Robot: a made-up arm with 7 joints. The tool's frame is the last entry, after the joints.
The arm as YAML. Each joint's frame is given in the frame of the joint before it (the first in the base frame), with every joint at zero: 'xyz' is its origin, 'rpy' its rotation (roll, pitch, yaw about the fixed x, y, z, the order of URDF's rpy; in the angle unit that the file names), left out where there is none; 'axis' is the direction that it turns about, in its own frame. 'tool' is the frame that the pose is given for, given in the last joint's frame.
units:
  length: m
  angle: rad
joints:
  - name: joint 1
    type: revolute
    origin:
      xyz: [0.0, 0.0, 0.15]
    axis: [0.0, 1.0, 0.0]
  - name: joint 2
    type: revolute
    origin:
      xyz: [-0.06, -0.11, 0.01]
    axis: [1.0, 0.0, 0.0]
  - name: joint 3
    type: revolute
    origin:
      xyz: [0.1, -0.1, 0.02]
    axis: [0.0, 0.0, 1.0]
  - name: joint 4
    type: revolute
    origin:
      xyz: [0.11, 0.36, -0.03]
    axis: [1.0, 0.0, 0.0]
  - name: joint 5
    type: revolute
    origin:
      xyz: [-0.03, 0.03, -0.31]
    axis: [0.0, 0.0, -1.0]
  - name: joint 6
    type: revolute
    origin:
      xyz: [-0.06, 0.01, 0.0]
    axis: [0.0, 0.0, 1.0]
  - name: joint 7
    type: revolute
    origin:
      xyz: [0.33, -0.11, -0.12]
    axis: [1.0, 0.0, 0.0]
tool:
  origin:
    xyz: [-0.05, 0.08, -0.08]
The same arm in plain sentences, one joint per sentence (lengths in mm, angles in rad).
The arm has seven revolute joints in a row. What follows holds with every joint at zero, and every direction is one of the base frame's.
The first joint lies 150.0 mm along +z from the base frame's origin and rotates about +y.
The second joint lies 60.0 mm along -x and 110.0 mm along -y and 10.0 mm along +z from the first joint and rotates about +x.
The third joint lies 100.0 mm along +x and 100.0 mm along -y and 20.0 mm along +z from the second joint and rotates about +z.
The fourth joint lies 110.0 mm along +x and 360.0 mm along +y and 30.0 mm along -z from the third joint and rotates about +x.
The fifth joint lies 30.0 mm along -x and 30.0 mm along +y and 310.0 mm along -z from the fourth joint and rotates about -z.
The sixth joint lies 60.0 mm along -x and 10.0 mm along +y from the fifth joint and rotates about +z.
The seventh joint lies 330.0 mm along +x and 110.0 mm along -y and 120.0 mm along -z from the sixth joint and rotates about +x.
The tool frame, which is the frame that the pose is given for, lies 50.0 mm along -x and 80.0 mm along +y and 80.0 mm along -z from the seventh joint; its axes are parallel to the base frame's.

